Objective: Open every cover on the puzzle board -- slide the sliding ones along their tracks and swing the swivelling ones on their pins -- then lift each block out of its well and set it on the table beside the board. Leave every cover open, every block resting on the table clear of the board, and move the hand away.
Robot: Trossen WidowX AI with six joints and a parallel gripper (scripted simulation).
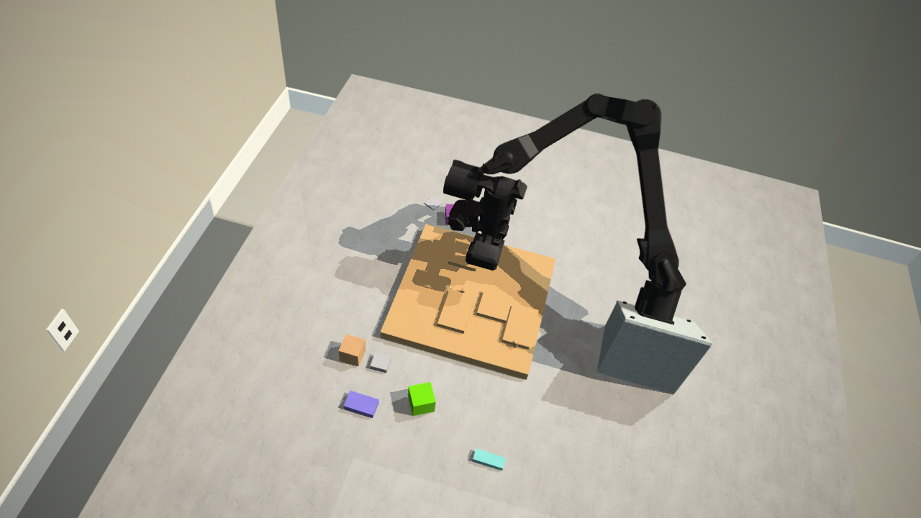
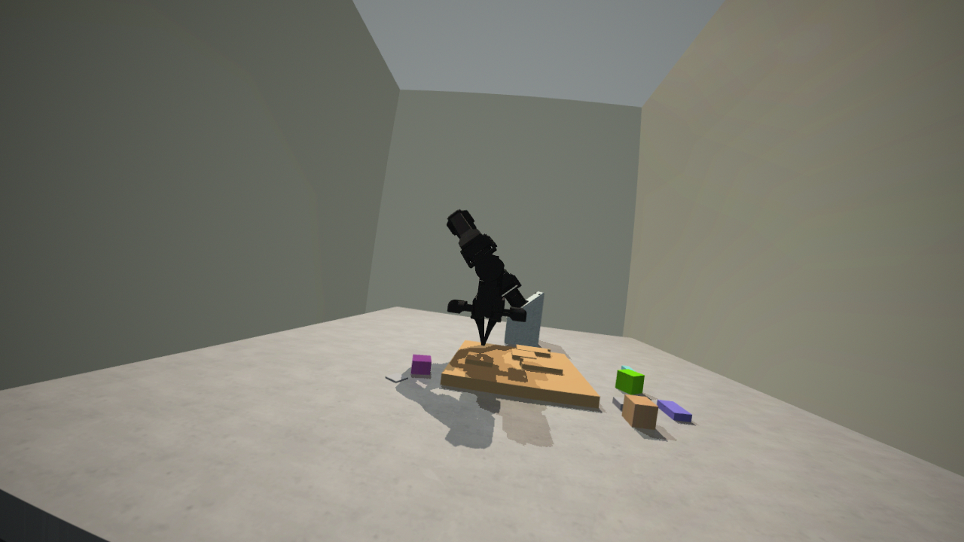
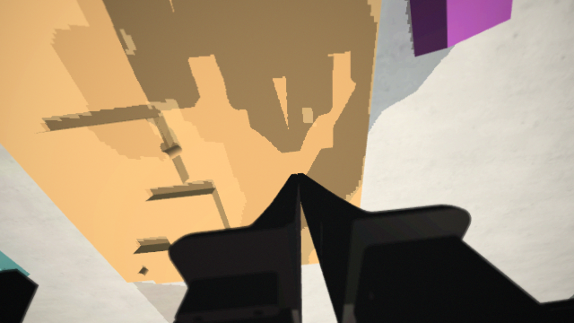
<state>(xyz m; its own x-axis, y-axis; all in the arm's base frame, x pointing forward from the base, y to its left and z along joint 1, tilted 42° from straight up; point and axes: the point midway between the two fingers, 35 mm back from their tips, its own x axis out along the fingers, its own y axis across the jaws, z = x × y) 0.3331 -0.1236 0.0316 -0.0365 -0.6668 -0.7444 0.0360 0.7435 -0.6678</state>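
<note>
The magenta block lies 100 mm ahead of my gripper tip, 120 mm to the right of it and 40 mm below it. Also, from my gripper tip: orange block 200 mm ahead, 280 mm to the left, 30 mm below; then grey block 140 mm ahead, 280 mm to the left, 40 mm below; then thin grey plate 150 mm ahead, 150 mm to the right, 50 mm below.
</note>
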